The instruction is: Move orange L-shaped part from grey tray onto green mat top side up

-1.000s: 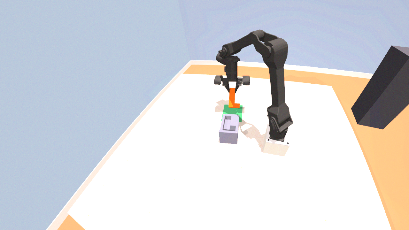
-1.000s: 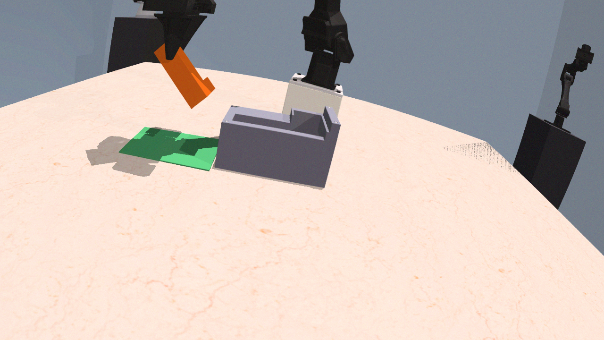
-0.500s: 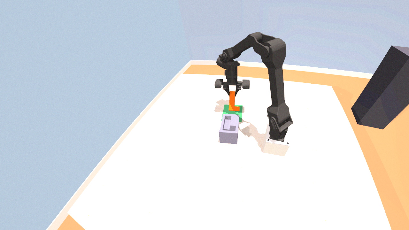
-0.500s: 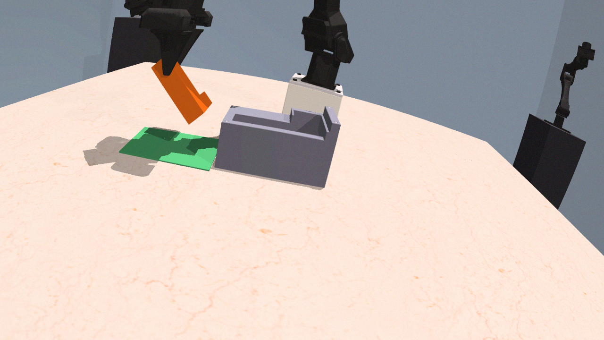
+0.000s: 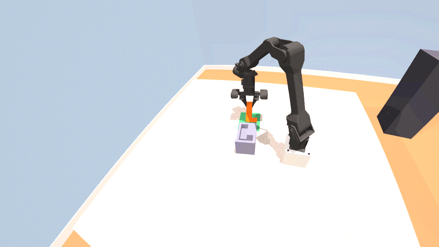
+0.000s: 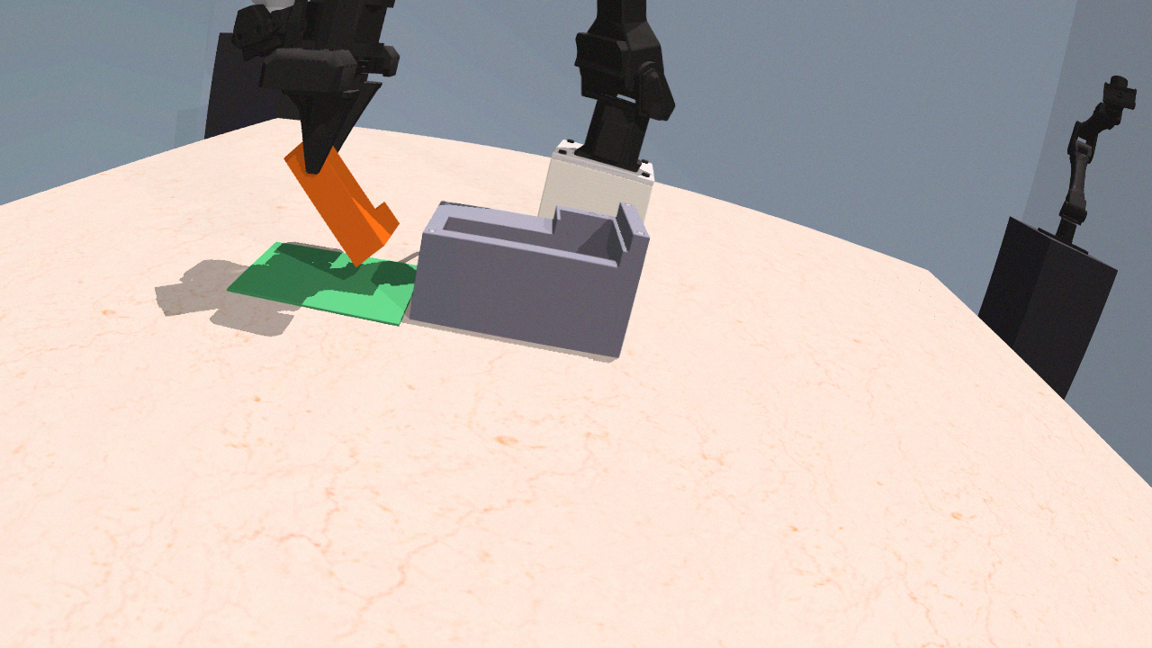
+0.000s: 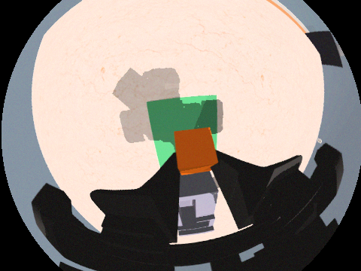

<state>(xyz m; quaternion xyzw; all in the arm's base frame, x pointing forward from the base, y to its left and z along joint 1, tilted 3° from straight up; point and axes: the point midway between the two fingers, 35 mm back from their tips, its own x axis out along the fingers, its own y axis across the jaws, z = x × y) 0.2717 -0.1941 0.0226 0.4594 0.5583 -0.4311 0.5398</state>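
Right now my gripper tip is 2 cm past the orange L-shaped part, 3 cm to the right of it and 3 cm above it. Also, from my gripper tip: green mat (1 cm behind, 2 cm to the left, 10 cm below).
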